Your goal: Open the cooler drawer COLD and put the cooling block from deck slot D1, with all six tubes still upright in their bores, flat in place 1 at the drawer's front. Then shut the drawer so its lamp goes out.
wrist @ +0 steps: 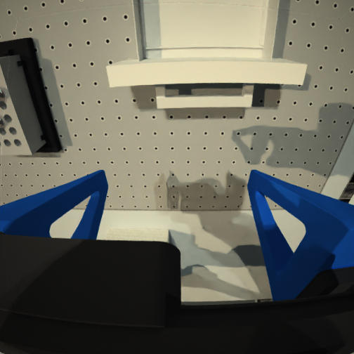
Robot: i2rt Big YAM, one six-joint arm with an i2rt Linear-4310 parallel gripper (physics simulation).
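The drawer [206,73] stands pulled out at the top of the wrist view; its cream front panel, bar handle [204,102] and part of its pale inside floor show. A grey block with round bores [21,107] sits in a black holder [42,95] at the left edge; it is cut off by the frame, so its tubes can hardly be made out. My gripper [177,177] is wide open and empty, with its blue fingers over the perforated deck, below the handle in the view and right of the block. The drawer's lamp does not show.
The perforated deck [125,165] ends at an edge below the fingertips. A pale textured block [137,234] lies past that edge, partly hidden by the gripper body. A light rail [340,172] runs along the right side. Arm shadows fall on the deck.
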